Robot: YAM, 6 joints.
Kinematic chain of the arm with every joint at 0, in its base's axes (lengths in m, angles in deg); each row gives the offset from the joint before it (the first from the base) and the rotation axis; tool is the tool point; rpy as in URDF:
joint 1: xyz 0 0 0.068 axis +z
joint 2: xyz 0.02 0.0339 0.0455 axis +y
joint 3: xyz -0.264 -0.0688 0 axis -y
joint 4: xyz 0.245 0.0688 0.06 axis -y
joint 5: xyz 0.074 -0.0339 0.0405 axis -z
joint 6: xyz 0.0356 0 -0.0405 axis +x
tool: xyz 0 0 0 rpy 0 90 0
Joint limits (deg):
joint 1: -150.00..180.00
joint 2: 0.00..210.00
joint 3: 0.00..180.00
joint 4: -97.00..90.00
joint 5: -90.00..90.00
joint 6: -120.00..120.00
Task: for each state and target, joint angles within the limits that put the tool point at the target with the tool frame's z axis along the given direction. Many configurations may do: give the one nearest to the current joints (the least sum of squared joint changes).
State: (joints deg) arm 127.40 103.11 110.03 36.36 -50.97 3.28
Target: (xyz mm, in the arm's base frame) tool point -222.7 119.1 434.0 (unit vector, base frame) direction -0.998 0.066 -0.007
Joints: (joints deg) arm 148.05 64.93 70.19 -5.71 -28.17 3.28
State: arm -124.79 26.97 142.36 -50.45 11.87 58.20
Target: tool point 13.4 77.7 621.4 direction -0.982 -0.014 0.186
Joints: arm -121.74 60.54 148.66 -68.73 55.91 58.20
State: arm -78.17 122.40 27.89 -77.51 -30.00 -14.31
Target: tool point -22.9 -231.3 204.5 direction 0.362 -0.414 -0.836
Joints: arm -99.38 73.99 45.35 -38.68 -25.11 -14.31
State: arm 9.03 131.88 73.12 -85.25 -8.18 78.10
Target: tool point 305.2 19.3 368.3 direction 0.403 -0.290 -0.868
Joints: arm 5.82 91.64 98.74 -73.93 19.23 78.10
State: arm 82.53 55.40 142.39 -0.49 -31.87 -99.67
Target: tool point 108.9 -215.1 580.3 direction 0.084 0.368 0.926
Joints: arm 114.90 26.54 116.09 -17.42 13.36 -99.67
